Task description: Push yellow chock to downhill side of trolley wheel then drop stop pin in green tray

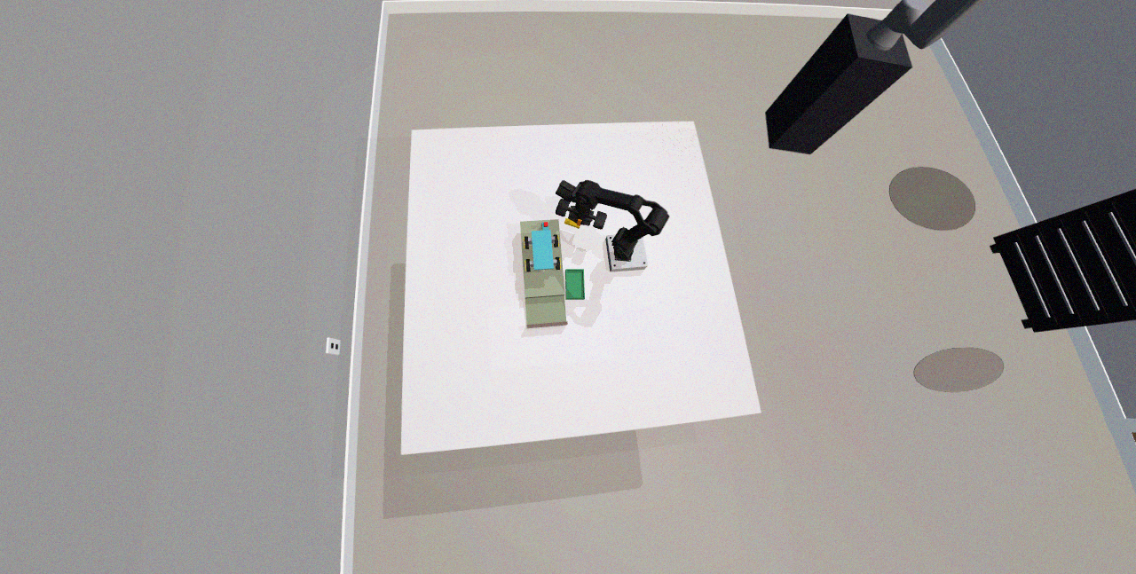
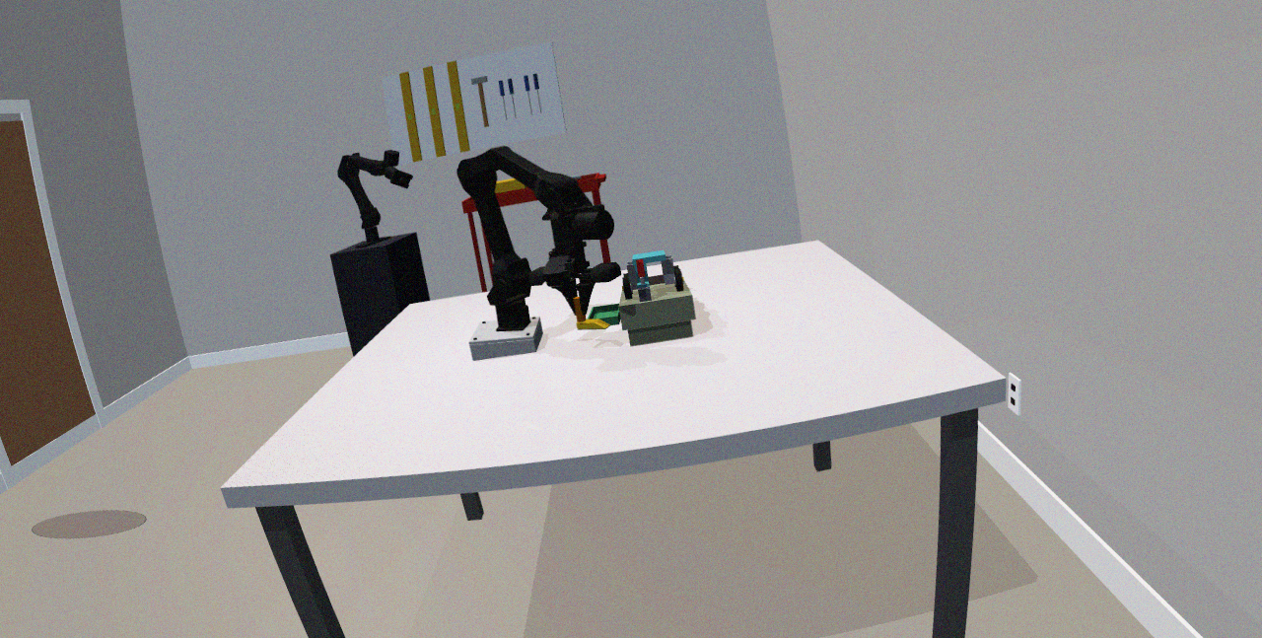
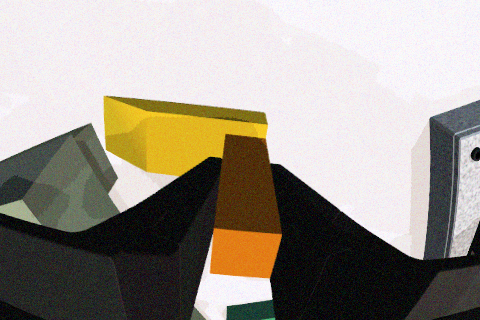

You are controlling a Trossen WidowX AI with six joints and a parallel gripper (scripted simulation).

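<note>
The red-headed stop pin lies 13 cm ahead of my gripper tip, 5 cm to the left of it and 5 cm above it. Also, from my gripper tip: cyan trolley (15 cm to the left, 13 cm ahead, 3 cm above); yellow chock (2 cm ahead, 1 cm to the right, 1 cm below); olive ramp (15 cm to the left, 13 cm ahead, 3 cm below).
</note>
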